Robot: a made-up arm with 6 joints. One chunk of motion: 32 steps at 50 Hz.
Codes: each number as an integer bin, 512 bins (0 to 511) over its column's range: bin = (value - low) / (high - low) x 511, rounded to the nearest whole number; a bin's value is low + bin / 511 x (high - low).
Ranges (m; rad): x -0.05..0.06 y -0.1..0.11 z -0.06..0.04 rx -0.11..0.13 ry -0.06..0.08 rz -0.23..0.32
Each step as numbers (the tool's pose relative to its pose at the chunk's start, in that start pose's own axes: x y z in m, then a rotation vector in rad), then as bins.
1 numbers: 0.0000 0.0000 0.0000 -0.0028 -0.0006 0.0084
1 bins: 232 243 307 228 217 221
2 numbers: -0.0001 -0.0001 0.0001 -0.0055 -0.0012 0.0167
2 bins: 232 243 307 222 215 229
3 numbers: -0.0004 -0.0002 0.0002 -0.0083 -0.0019 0.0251
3 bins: 230 243 308 217 212 237
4 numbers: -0.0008 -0.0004 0.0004 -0.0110 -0.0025 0.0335
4 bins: 229 242 309 211 210 245
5 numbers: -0.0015 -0.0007 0.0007 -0.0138 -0.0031 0.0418
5 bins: 225 242 310 205 208 253
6 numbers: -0.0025 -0.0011 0.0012 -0.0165 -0.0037 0.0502
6 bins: 221 241 313 199 205 260
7 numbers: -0.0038 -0.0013 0.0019 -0.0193 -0.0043 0.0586
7 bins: 215 240 316 193 203 268
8 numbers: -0.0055 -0.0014 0.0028 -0.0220 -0.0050 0.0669
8 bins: 207 240 321 187 201 276
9 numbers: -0.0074 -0.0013 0.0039 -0.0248 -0.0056 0.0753
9 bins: 198 240 327 181 199 284
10 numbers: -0.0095 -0.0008 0.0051 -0.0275 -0.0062 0.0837
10 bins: 188 241 333 176 196 291
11 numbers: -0.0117 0.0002 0.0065 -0.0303 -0.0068 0.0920
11 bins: 178 244 340 170 194 299
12 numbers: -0.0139 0.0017 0.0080 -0.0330 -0.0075 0.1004
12 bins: 168 247 347 164 192 307
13 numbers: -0.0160 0.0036 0.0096 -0.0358 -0.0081 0.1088
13 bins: 158 252 356 158 189 315
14 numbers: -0.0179 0.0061 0.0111 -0.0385 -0.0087 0.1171
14 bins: 149 258 363 152 187 322
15 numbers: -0.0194 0.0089 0.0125 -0.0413 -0.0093 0.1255
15 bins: 142 265 370 146 185 330
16 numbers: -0.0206 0.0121 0.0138 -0.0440 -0.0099 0.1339
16 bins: 137 273 377 141 183 338
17 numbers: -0.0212 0.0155 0.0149 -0.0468 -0.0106 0.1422
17 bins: 134 281 383 135 180 346
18 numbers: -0.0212 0.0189 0.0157 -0.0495 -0.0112 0.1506
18 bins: 134 289 387 129 178 354
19 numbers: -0.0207 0.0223 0.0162 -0.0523 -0.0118 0.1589
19 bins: 136 298 389 123 176 361
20 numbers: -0.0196 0.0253 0.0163 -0.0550 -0.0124 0.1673
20 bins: 141 305 390 117 174 369
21 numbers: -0.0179 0.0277 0.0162 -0.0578 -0.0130 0.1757
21 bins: 149 311 389 111 172 377
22 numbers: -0.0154 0.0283 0.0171 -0.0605 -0.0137 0.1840
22 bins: 161 312 394 105 169 385
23 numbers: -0.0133 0.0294 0.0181 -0.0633 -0.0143 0.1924
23 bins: 170 315 399 99 167 392
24 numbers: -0.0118 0.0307 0.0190 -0.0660 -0.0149 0.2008
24 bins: 177 318 404 94 165 400
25 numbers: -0.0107 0.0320 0.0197 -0.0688 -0.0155 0.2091
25 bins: 183 321 407 88 162 408
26 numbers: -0.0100 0.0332 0.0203 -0.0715 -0.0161 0.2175
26 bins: 186 324 410 82 160 416
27 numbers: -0.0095 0.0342 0.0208 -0.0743 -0.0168 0.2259
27 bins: 188 327 413 76 158 424
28 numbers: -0.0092 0.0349 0.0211 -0.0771 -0.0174 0.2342
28 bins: 190 328 414 70 155 431
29 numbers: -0.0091 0.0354 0.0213 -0.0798 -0.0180 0.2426
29 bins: 190 329 415 64 153 439
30 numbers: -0.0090 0.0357 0.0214 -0.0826 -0.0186 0.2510
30 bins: 190 330 416 58 151 447
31 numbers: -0.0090 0.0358 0.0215 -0.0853 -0.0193 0.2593
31 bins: 190 330 416 53 149 455
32 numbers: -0.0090 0.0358 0.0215 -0.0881 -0.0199 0.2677
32 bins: 190 330 416 47 146 462
